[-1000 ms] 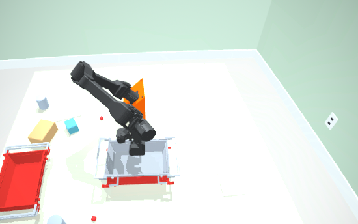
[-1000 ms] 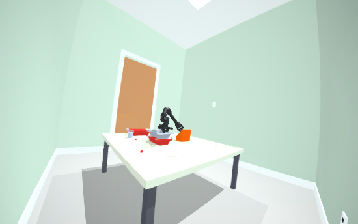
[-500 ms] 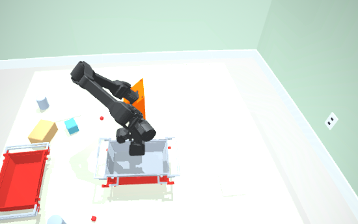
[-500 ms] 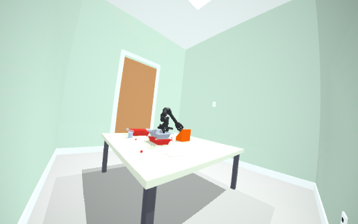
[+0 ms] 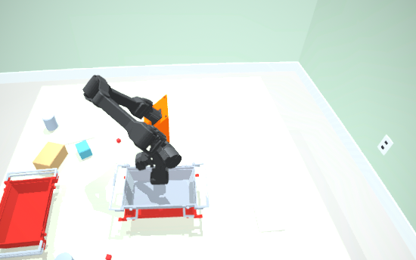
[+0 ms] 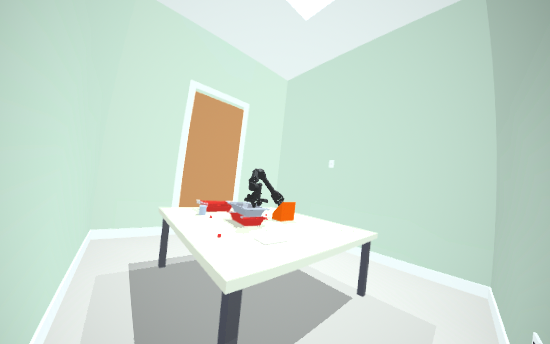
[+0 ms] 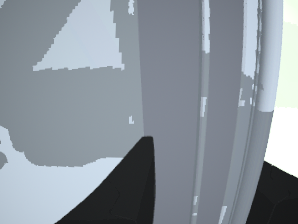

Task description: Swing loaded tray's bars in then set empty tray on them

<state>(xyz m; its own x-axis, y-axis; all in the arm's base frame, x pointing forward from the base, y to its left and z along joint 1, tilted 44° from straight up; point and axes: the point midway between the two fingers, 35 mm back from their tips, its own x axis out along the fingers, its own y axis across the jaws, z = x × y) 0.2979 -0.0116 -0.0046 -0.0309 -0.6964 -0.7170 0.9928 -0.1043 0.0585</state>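
Right now my gripper tip is 7 cm short of the grey tray, 3 cm below it and 1 cm to the left of it. Round my gripper tip: tan block: 46 cm to the right, 19 cm behind, 5 cm below; then cyan cube: 33 cm to the right, 23 cm behind, 6 cm below.
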